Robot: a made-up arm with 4 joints.
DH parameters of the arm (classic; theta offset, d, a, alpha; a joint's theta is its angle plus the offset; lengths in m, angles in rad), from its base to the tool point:
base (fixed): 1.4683 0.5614 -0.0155 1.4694
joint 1: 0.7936 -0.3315 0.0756 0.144
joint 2: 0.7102 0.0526 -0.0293 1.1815
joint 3: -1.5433 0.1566 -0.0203 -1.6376
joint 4: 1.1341 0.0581 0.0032 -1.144
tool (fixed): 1.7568 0.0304 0 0
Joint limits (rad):
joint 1: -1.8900..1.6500
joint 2: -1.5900..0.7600
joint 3: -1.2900..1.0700
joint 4: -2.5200..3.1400
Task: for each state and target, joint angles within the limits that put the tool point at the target. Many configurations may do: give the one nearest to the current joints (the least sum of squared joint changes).
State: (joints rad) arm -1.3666 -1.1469 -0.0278 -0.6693
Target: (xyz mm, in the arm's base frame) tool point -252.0 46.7 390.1
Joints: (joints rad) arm -0.9330 -1.1742 -0.6645 -0.9146
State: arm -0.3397 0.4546 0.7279 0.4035
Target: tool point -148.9 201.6 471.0
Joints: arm -0.8009 0.2144 0.0707 0.9176
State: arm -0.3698 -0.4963 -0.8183 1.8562
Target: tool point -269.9 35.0 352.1
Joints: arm -0.6779 -1.2069 -1.2515 1.9771
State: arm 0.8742 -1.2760 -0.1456 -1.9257
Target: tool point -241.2 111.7 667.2
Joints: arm 1.1380 -0.9418 0.1145 -1.9039
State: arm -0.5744 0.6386 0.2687 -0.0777
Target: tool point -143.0 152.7 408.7
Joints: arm -1.2537 0.3453 0.1243 0.6484
